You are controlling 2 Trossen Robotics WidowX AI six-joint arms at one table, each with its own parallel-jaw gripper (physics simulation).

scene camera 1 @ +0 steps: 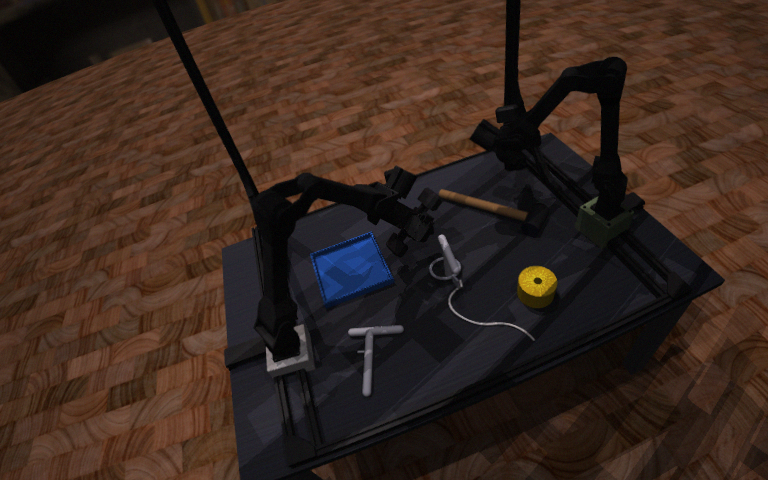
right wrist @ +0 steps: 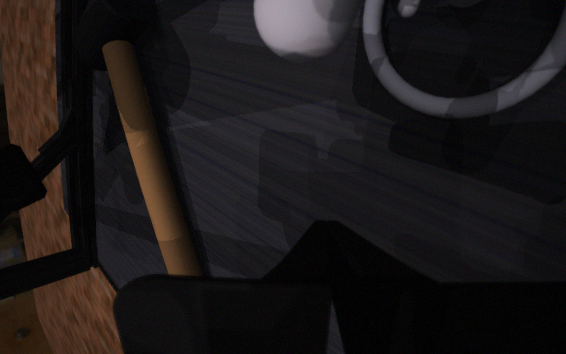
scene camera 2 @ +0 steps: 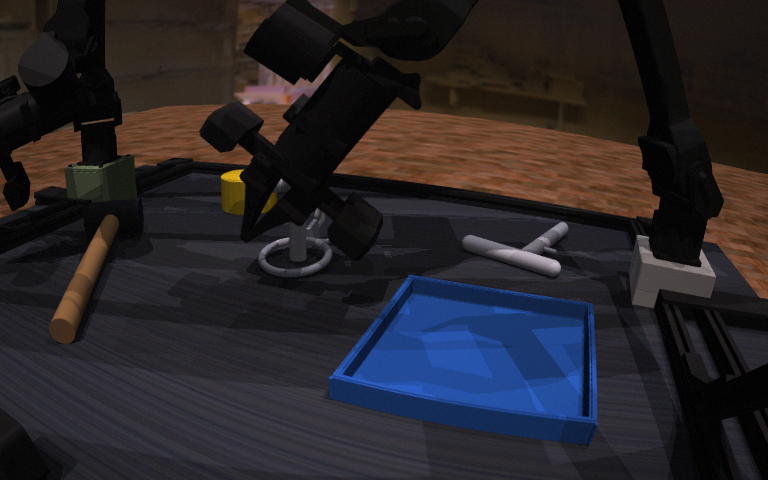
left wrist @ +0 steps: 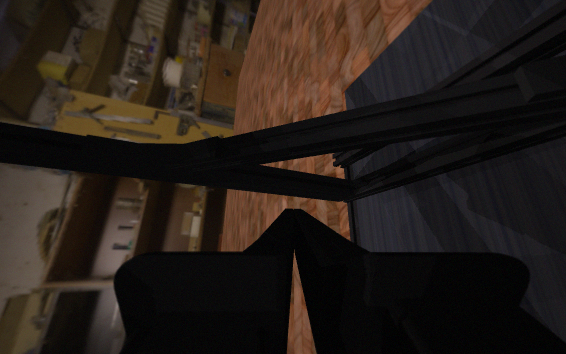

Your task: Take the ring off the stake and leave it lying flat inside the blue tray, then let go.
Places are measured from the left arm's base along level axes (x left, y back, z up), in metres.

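Where they show: left gripper, fingertip midpoint: [left wrist: 292, 217]; right gripper, fingertip midpoint: [scene camera 1: 432, 232] [right wrist: 324, 231] [scene camera 2: 244, 239]; left arm's base, origin of the base link: [scene camera 1: 607, 209] [scene camera 2: 99, 161]; right arm's base, origin of the base link: [scene camera 1: 285, 346] [scene camera 2: 674, 253].
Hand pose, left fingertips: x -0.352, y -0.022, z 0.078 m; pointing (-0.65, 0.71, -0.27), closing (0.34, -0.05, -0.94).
Things, the pixels of their top centre, and the offset from my left fingertips. "pt": a spot on its surface instead.
- light grey ring, middle of its top: [scene camera 2: 299, 233] [scene camera 1: 447, 266] dy -0.409, dx +0.228, dz -0.127 m
- upright pale stake, middle of its top: [scene camera 2: 305, 164] [scene camera 1: 448, 251] dy -0.411, dx +0.242, dz -0.050 m
- blue tray, middle of its top: [scene camera 2: 489, 336] [scene camera 1: 349, 265] dy -0.621, dx +0.060, dz -0.135 m
- hammer, middle of its top: [right wrist: 117, 165] [scene camera 2: 90, 234] [scene camera 1: 489, 199] dy -0.177, dx +0.106, dz -0.108 m
- yellow cylinder, middle of its top: [scene camera 2: 248, 174] [scene camera 1: 537, 280] dy -0.266, dx +0.404, dz -0.108 m
- white cord, surface spot: [scene camera 1: 481, 323] pt dy -0.429, dx +0.401, dz -0.152 m
- grey T-shaped piece, middle of its top: [scene camera 2: 535, 232] [scene camera 1: 374, 358] dy -0.689, dx +0.346, dz -0.138 m
The light grey ring [scene camera 1: 444, 277] [scene camera 2: 294, 274] [right wrist: 452, 107] lies flat on the table around the foot of the upright pale stake [scene camera 1: 449, 254] [scene camera 2: 297, 243] [right wrist: 302, 30]. The blue tray [scene camera 1: 318, 281] [scene camera 2: 464, 416] is empty; in scene camera 1 it lies left of the stake. My right gripper [scene camera 1: 421, 229] [scene camera 2: 245, 236] [right wrist: 324, 231] is shut and empty, tilted downward above the table beside the stake, apart from the ring. Its body partly covers the stake in scene camera 2. My left gripper [left wrist: 292, 217] is shut and empty, raised far from the ring, near the table's back edge in scene camera 1.
A hammer [scene camera 1: 481, 204] [scene camera 2: 84, 280] [right wrist: 150, 165] lies beyond the stake in scene camera 1. A yellow cylinder [scene camera 1: 536, 294] [scene camera 2: 232, 192] stands to the right there. A white cord [scene camera 1: 481, 323] trails from near the stake. A grey T-shaped piece [scene camera 1: 368, 362] [scene camera 2: 512, 255] lies near the tray.
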